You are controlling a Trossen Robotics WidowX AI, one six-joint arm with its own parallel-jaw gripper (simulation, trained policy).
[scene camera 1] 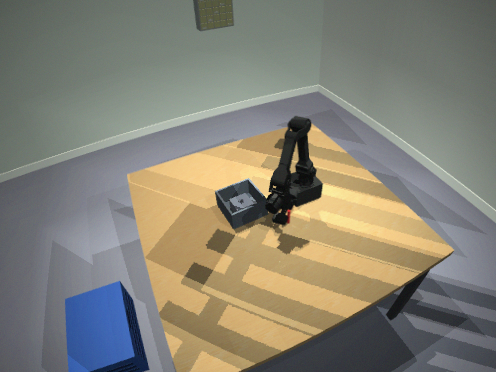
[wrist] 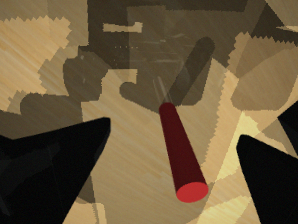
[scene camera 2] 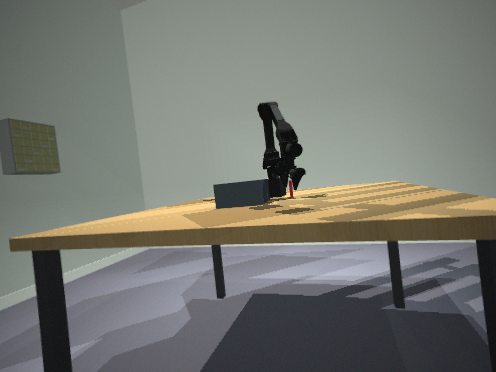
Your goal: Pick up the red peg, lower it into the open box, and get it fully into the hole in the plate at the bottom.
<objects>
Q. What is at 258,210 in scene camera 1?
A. A grey box.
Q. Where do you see a grey box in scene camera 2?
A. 256,192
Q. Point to a red peg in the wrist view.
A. At 188,179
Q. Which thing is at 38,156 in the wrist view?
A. The gripper.
</objects>
